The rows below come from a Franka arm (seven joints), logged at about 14 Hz.
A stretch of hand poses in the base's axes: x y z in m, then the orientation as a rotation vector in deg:
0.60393 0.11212 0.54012 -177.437 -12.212 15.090
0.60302 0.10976 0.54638 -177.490 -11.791 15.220
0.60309 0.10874 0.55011 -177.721 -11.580 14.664
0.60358 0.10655 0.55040 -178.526 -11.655 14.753
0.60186 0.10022 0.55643 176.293 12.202 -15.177
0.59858 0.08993 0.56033 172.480 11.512 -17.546
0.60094 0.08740 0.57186 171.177 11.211 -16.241
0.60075 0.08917 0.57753 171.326 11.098 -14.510
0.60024 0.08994 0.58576 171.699 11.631 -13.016
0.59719 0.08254 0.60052 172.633 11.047 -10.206
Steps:
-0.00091 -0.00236 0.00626 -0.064 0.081 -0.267
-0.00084 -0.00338 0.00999 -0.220 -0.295 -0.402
-0.00035 -0.00557 0.01028 -1.028 -0.337 -0.318
-0.00207 -0.01190 0.01631 -4.119 -0.165 0.396
-0.00535 -0.02219 0.02021 -7.854 1.358 0.445
-0.00299 -0.02472 0.03174 -9.247 0.488 0.415
-0.00318 -0.02295 0.03741 -9.189 -0.664 0.320
-0.00369 -0.02218 0.04564 -8.807 -1.654 0.618
-0.00674 -0.02958 0.06040 -8.017 -3.495 0.108

